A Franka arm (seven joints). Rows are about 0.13 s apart.
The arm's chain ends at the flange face. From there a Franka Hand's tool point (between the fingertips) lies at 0.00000 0.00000 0.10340 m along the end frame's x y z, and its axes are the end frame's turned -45 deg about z.
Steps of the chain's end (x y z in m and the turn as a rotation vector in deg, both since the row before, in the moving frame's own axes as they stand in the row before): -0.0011 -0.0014 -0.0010 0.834 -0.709 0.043; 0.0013 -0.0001 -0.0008 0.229 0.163 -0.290; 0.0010 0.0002 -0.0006 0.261 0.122 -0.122; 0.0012 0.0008 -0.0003 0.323 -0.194 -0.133; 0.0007 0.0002 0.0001 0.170 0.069 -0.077; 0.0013 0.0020 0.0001 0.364 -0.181 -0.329; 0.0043 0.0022 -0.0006 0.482 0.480 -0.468; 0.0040 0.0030 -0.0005 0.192 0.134 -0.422; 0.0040 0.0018 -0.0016 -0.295 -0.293 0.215; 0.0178 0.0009 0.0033 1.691 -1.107 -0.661
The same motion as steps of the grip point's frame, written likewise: 0.0004 -0.0037 -0.0010 1.091 0.088 0.043; 0.0015 0.0008 -0.0008 0.047 0.277 -0.290; 0.0011 0.0007 -0.0006 0.098 0.271 -0.122; 0.0004 0.0008 -0.0003 0.366 0.091 -0.133; 0.0007 0.0005 0.0001 0.071 0.169 -0.077; -0.0003 0.0016 0.0001 0.385 0.129 -0.329; 0.0027 0.0046 -0.0006 0.001 0.680 -0.468; 0.0011 0.0049 -0.0005 0.041 0.231 -0.422; 0.0008 0.0041 -0.0016 -0.001 -0.416 0.215; 0.0127 0.0096 0.0032 1.978 0.413 -0.661
